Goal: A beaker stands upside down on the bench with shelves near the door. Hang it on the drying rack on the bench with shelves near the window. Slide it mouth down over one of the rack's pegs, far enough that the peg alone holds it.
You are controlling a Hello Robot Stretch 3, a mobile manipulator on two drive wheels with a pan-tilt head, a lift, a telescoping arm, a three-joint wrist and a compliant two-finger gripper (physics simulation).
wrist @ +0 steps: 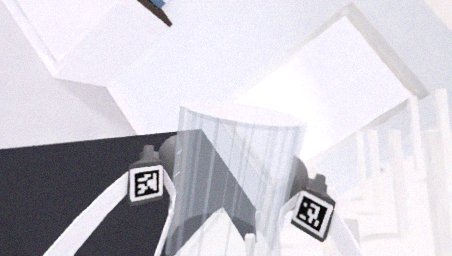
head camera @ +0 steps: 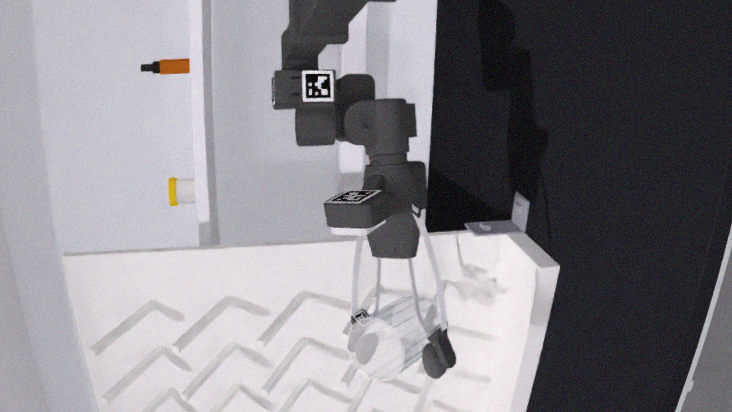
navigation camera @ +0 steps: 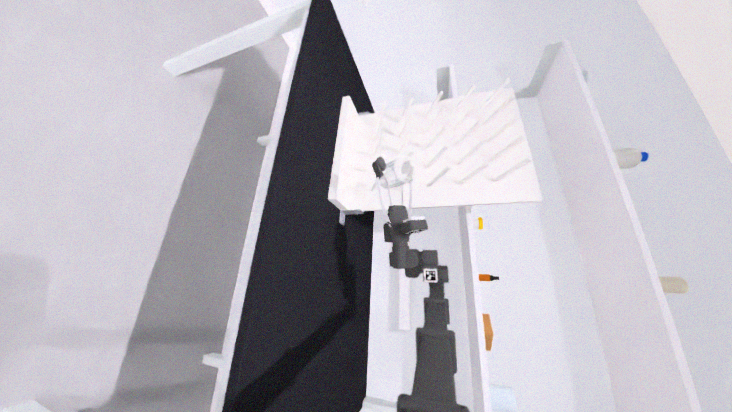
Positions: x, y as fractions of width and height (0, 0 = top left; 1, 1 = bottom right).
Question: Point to my gripper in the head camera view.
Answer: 0.55, 0.90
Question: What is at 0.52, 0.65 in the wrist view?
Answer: A clear beaker.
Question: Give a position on a grey bracket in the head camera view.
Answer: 0.71, 0.55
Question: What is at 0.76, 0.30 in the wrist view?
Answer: A window with blind.
